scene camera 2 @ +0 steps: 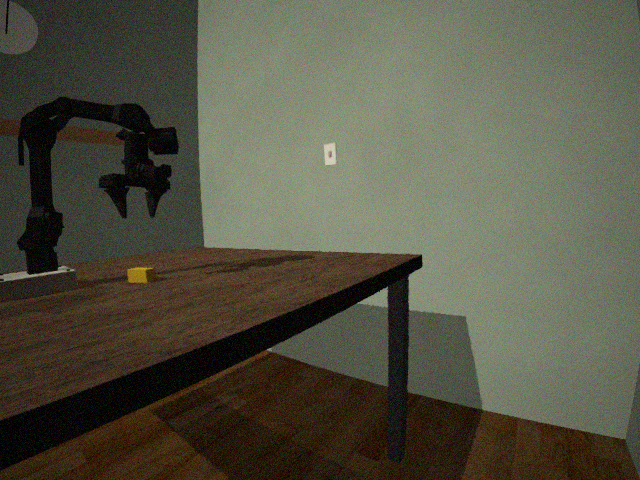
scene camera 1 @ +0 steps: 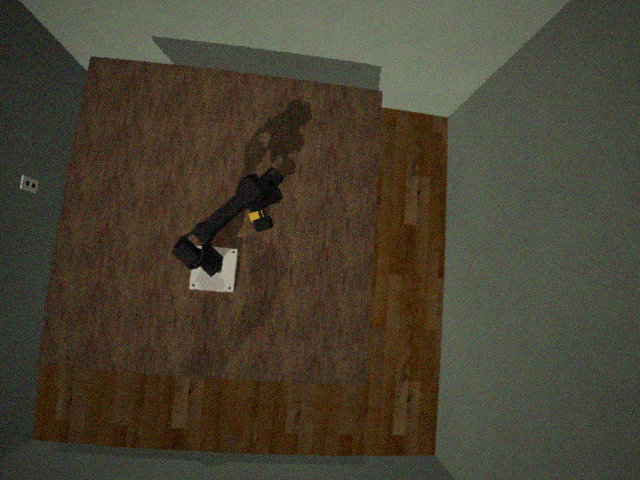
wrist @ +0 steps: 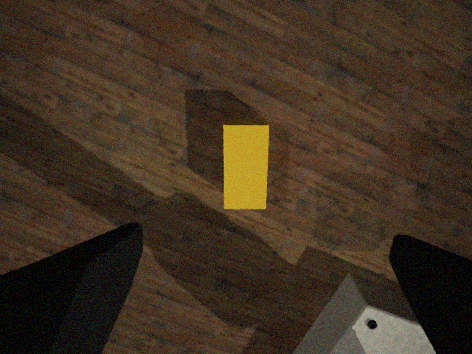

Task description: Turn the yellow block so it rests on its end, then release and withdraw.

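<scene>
The yellow block (scene camera 1: 255, 217) (scene camera 2: 141, 274) (wrist: 245, 167) lies flat on its long side on the table (scene camera 1: 129, 320) (scene camera 2: 206, 320). In the wrist view its long side runs up and down the picture, slightly above and left of the midpoint between the fingers. My gripper (scene camera 2: 138, 217) (wrist: 268, 241) is open and empty, pointing down, and hangs well above the block. In scene camera 1 the arm's wrist parts cover part of the block.
The arm's white base plate (scene camera 1: 227, 279) (scene camera 2: 51, 284) (wrist: 395, 332) stands on the table near the block. The table's front edge (scene camera 2: 232, 341) shows in scene camera 2. Shadows of the arm fall across the tabletop.
</scene>
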